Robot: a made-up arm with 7 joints.
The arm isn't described. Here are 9 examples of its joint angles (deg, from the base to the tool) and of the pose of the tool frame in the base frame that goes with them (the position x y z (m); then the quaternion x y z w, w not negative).
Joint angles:
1: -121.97 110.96 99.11 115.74 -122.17 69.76 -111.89
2: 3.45 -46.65 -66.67 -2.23 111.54 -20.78 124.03
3: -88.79 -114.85 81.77 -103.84 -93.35 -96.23 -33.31
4: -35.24 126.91 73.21 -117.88 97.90 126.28 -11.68
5: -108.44 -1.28 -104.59 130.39 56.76 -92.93 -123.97
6: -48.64 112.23 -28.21 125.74 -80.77 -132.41 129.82
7: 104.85 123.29 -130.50 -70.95 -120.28 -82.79 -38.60
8: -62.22 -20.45 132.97 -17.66 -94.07 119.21 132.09
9: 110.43 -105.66 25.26 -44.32 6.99 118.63 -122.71
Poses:
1: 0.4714 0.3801 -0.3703 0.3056 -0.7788 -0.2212 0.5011
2: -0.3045 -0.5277 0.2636 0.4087 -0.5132 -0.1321 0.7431
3: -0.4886 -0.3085 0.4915 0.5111 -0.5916 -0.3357 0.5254
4: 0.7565 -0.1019 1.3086 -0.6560 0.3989 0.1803 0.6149
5: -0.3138 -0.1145 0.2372 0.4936 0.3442 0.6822 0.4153
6: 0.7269 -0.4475 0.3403 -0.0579 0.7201 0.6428 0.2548
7: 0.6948 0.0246 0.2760 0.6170 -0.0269 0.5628 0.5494
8: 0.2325 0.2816 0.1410 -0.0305 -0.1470 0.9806 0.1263
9: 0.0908 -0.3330 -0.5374 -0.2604 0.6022 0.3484 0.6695
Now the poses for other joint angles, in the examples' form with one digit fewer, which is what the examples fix.
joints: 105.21 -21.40 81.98 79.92 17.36 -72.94 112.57
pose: 0.212 0.731 -0.178 0.867 0.040 0.118 0.483
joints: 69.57 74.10 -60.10 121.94 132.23 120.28 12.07
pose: 0.272 -0.178 -0.848 0.320 -0.766 -0.411 0.377
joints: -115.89 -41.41 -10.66 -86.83 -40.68 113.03 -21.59
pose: -0.659 0.689 0.328 0.715 0.448 0.490 0.221
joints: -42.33 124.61 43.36 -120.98 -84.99 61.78 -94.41
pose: 0.716 -0.417 1.238 -0.088 -0.216 0.648 0.725
